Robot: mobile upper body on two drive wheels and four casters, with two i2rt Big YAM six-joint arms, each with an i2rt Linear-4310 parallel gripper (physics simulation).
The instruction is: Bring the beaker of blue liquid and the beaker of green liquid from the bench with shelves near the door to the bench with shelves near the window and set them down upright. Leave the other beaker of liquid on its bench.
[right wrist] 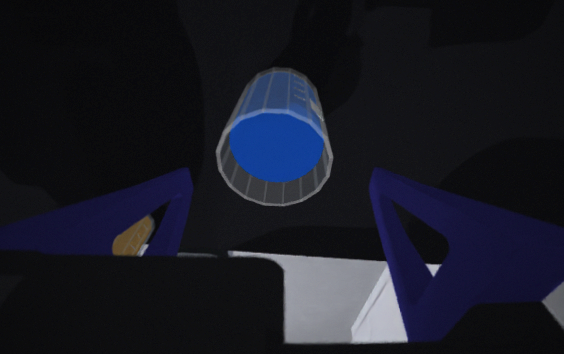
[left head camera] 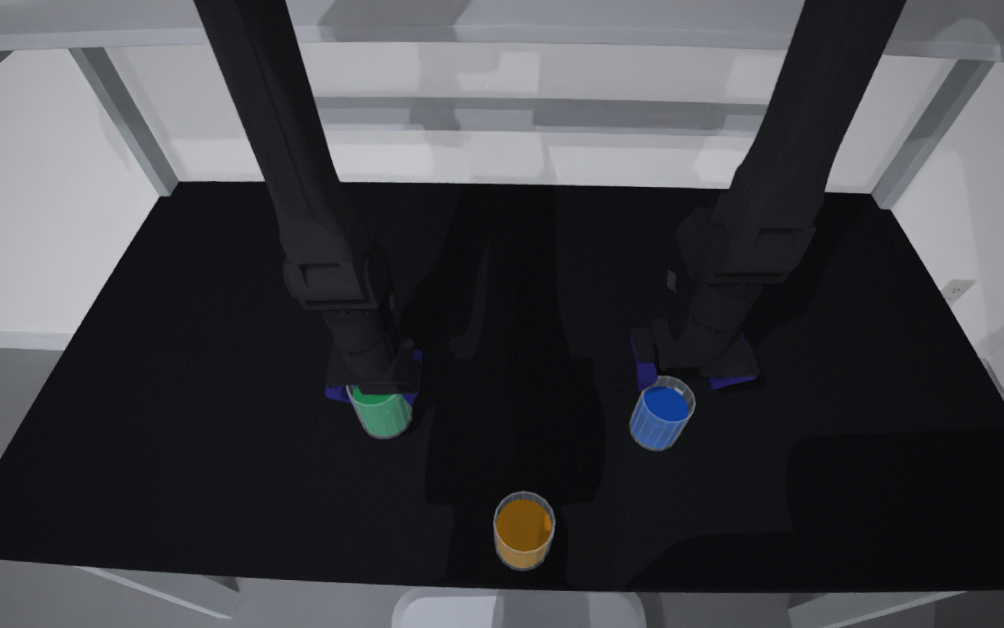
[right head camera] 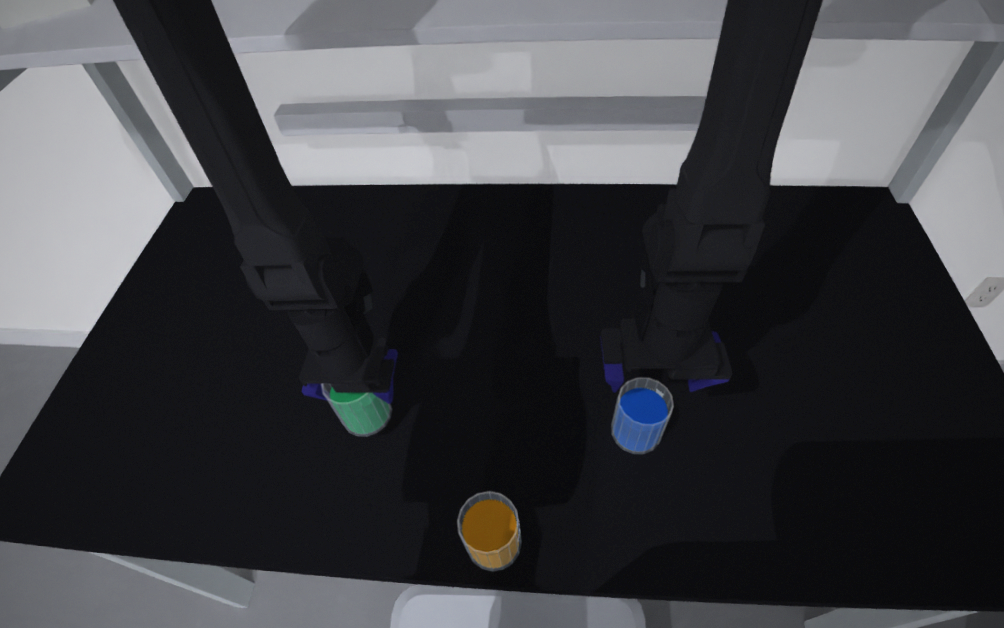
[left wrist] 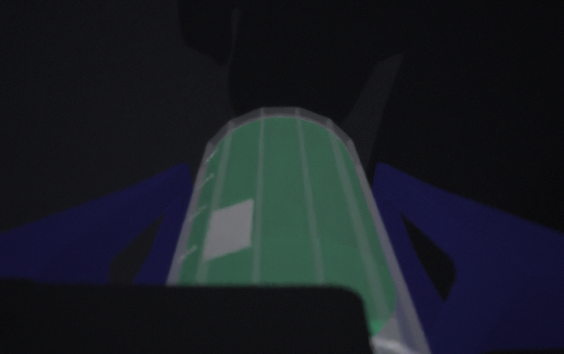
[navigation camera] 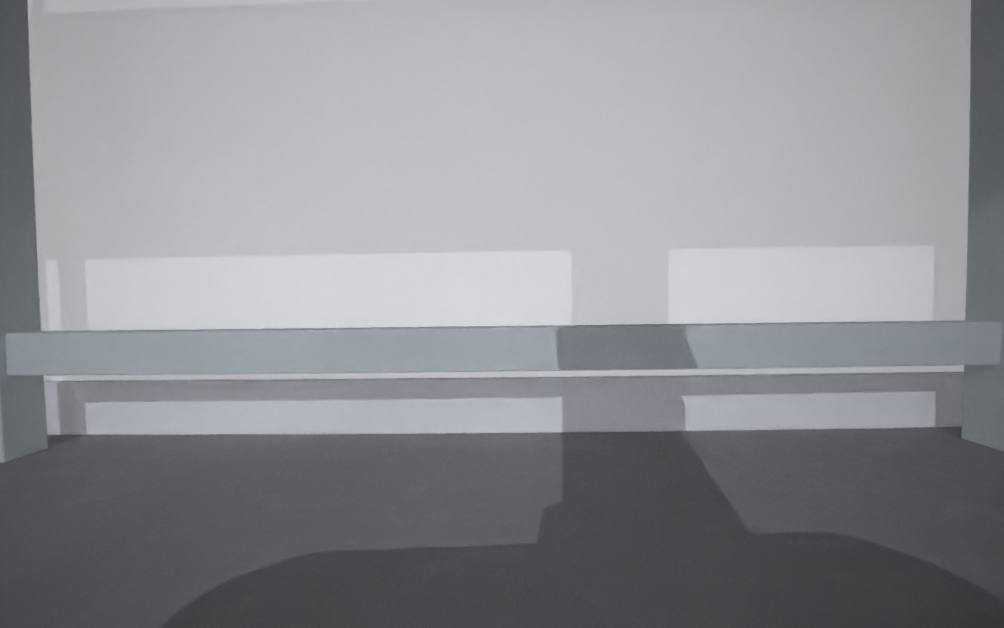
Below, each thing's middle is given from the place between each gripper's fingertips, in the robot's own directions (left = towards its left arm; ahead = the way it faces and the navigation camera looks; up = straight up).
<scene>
Right now the green beaker (left head camera: pixel 383 416) is 1 cm behind my left hand and 3 cm above it. From my left hand the other things lie so: orange beaker (right head camera: pixel 488 525): 17 cm behind, 18 cm to the right, 2 cm below; then blue beaker (right head camera: pixel 643 408): 2 cm behind, 38 cm to the right, 2 cm below.
The blue beaker is 7 cm below my right hand, 1 cm to the left of it and 1 cm behind it. Round my right hand: orange beaker (20 cm to the left, 16 cm behind, 7 cm below); green beaker (38 cm to the left, 2 cm below).
</scene>
